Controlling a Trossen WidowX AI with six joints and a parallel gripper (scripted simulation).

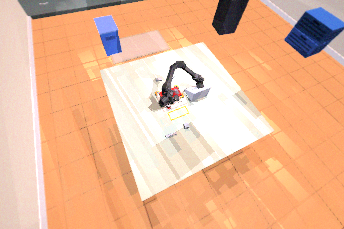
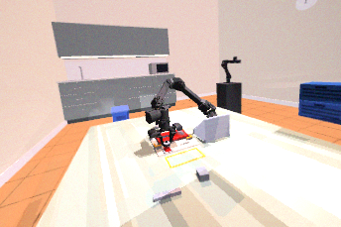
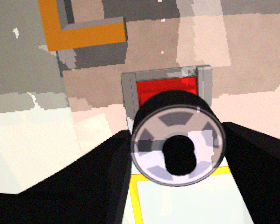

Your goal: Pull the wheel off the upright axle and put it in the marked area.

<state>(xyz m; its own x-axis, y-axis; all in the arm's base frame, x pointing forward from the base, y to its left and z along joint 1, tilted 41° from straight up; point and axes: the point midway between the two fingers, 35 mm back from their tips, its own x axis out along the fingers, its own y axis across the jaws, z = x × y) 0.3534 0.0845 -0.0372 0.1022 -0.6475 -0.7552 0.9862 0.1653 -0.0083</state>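
Now: gripper tip right at the wheel.
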